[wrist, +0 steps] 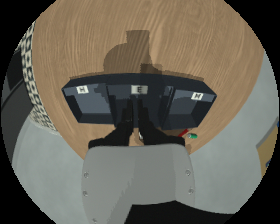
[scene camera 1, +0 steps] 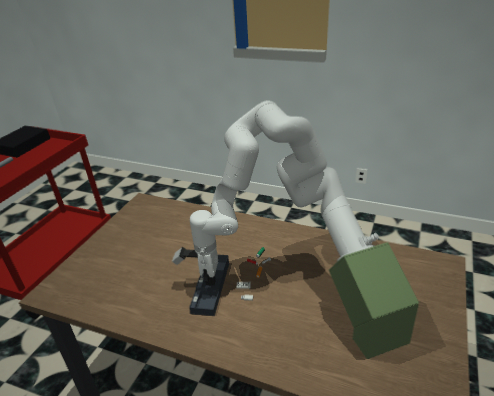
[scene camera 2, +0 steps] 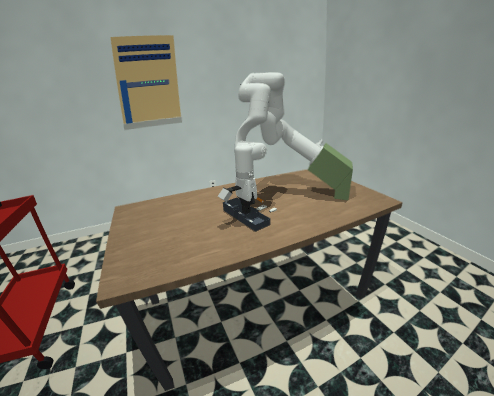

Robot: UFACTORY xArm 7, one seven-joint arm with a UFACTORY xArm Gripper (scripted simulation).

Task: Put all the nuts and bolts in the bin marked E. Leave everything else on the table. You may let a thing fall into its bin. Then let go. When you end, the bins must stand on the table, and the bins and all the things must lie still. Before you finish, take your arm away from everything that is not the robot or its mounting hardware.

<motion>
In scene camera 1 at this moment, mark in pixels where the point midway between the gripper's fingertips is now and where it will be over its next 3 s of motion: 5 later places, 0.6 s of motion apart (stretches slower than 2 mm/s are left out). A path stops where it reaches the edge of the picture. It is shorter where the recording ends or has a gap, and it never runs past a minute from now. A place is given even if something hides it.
The gripper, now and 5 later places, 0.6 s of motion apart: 210, 283; 210, 276; 207, 278; 202, 291; 203, 299; 204, 303
</motion>
